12 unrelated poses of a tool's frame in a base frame.
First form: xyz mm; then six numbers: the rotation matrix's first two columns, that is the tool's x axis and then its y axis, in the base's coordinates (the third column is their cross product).
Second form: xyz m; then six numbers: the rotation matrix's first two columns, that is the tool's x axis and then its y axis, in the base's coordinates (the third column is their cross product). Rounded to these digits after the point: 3 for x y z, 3 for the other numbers.
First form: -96, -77, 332, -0.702, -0.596, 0.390, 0.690, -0.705, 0.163
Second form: -0.096, -0.077, 0.332, -0.702, -0.596, 0.390, 0.690, -0.705, 0.163
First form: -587, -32, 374, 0.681, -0.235, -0.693, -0.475, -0.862, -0.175
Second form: -0.587, -0.032, 0.374, 0.681, -0.235, -0.693, -0.475, -0.862, -0.175
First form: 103, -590, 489, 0.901, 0.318, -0.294, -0.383, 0.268, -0.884
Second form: 0.103, -0.590, 0.489, 0.901, 0.318, -0.294, -0.383, 0.268, -0.884
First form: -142, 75, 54, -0.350, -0.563, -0.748, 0.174, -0.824, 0.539
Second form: -0.142, 0.075, 0.054, -0.350, -0.563, -0.748, 0.174, -0.824, 0.539
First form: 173, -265, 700, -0.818, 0.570, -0.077, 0.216, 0.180, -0.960
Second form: 0.173, -0.265, 0.700, -0.818, 0.570, -0.077, 0.216, 0.180, -0.960
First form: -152, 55, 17, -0.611, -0.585, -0.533, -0.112, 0.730, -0.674
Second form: -0.152, 0.055, 0.017, -0.611, -0.585, -0.533, -0.112, 0.730, -0.674
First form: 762, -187, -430, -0.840, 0.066, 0.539, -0.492, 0.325, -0.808
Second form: 0.762, -0.187, -0.430, -0.840, 0.066, 0.539, -0.492, 0.325, -0.808
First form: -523, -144, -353, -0.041, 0.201, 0.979, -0.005, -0.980, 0.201
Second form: -0.523, -0.144, -0.353, -0.041, 0.201, 0.979, -0.005, -0.980, 0.201
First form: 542, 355, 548, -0.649, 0.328, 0.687, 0.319, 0.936, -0.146
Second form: 0.542, 0.355, 0.548, -0.649, 0.328, 0.687, 0.319, 0.936, -0.146
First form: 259, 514, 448, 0.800, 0.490, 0.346, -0.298, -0.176, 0.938
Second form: 0.259, 0.514, 0.448, 0.800, 0.490, 0.346, -0.298, -0.176, 0.938
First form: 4, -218, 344, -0.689, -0.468, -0.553, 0.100, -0.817, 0.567
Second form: 0.004, -0.218, 0.344, -0.689, -0.468, -0.553, 0.100, -0.817, 0.567
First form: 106, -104, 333, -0.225, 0.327, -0.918, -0.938, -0.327, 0.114
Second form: 0.106, -0.104, 0.333, -0.225, 0.327, -0.918, -0.938, -0.327, 0.114
